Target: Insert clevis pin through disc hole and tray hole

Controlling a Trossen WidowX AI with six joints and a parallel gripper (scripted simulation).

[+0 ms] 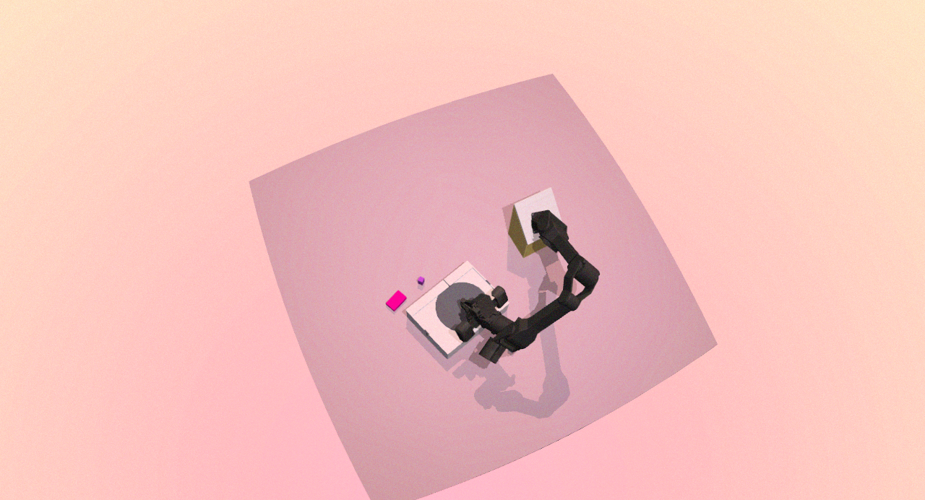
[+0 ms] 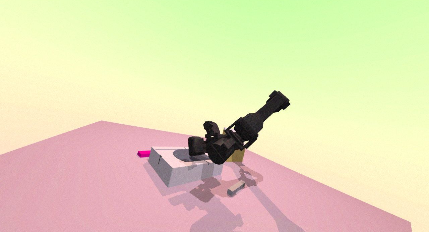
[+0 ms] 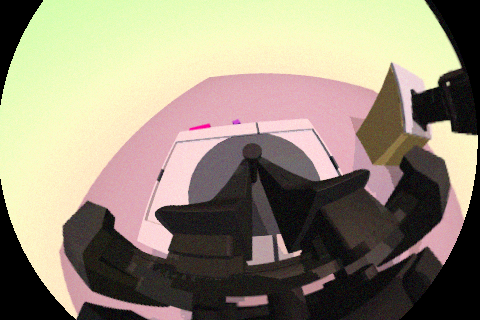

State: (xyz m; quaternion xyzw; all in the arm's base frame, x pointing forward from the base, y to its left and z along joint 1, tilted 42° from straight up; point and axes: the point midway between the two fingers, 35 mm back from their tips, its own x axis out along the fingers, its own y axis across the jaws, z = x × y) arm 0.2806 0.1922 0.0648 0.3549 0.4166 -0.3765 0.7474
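The steel tray is 10 mm ahead of my gripper tip and 40 mm below it. Also, from my gripper tip: purple cube (90 mm ahead, 130 mm to the right, 80 mm below); clevis pin (10 mm below); grey disc (30 mm below).
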